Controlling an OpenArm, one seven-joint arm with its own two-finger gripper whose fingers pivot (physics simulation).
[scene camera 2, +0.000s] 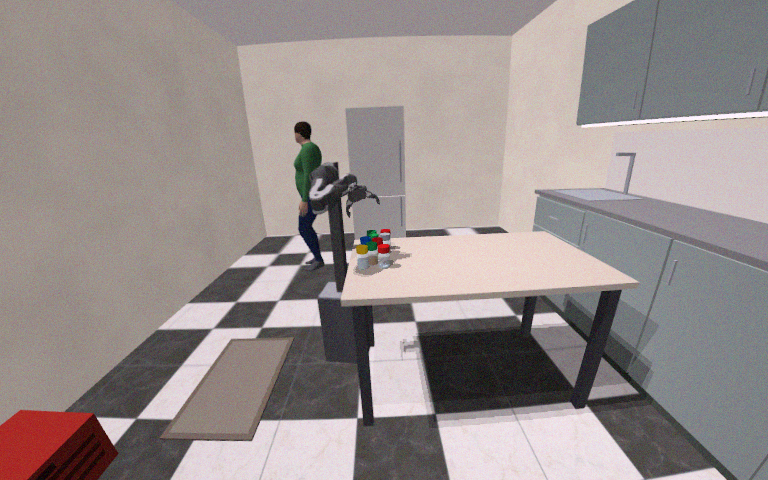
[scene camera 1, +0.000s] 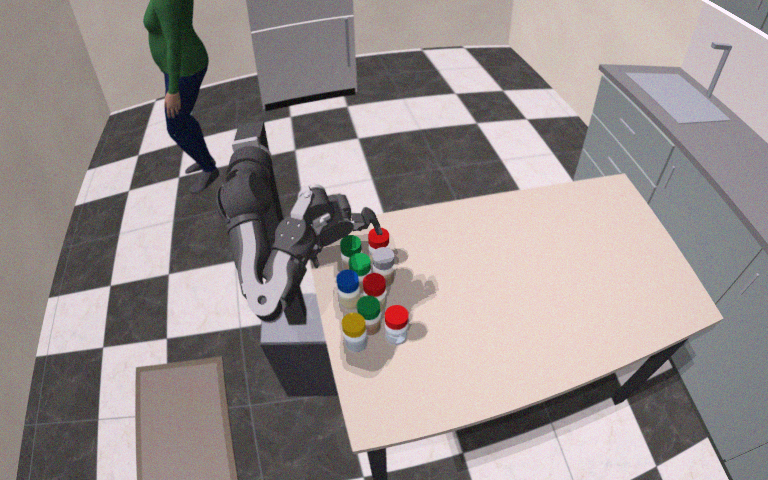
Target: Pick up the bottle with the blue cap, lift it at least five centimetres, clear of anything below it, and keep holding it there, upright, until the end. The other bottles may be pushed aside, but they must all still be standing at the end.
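Observation:
The bottle with the blue cap (scene camera 1: 348,285) (scene camera 2: 364,240) stands upright on the table (scene camera 1: 509,271) (scene camera 2: 481,266), near its left edge. Green-capped bottles (scene camera 1: 359,264) (scene camera 2: 372,246) and a dark red-capped bottle (scene camera 1: 373,284) stand close around it. A yellow-capped bottle (scene camera 1: 353,325) (scene camera 2: 361,249) and a red-capped bottle (scene camera 1: 396,318) (scene camera 2: 383,249) stand at the front of the group. My gripper (scene camera 1: 347,248) (scene camera 2: 363,208) is open and empty, its fingers spread wide and pointing down. It hangs well above the back part of the group, farther back than the blue cap in scene camera 1.
Another red-capped bottle (scene camera 1: 378,237) and a grey-capped bottle (scene camera 1: 383,259) stand at the back right of the group. All the bottles are upright. The arm's pedestal (scene camera 1: 297,333) (scene camera 2: 337,328) adjoins the table's left edge. A person (scene camera 1: 181,62) (scene camera 2: 308,169) stands behind the arm.

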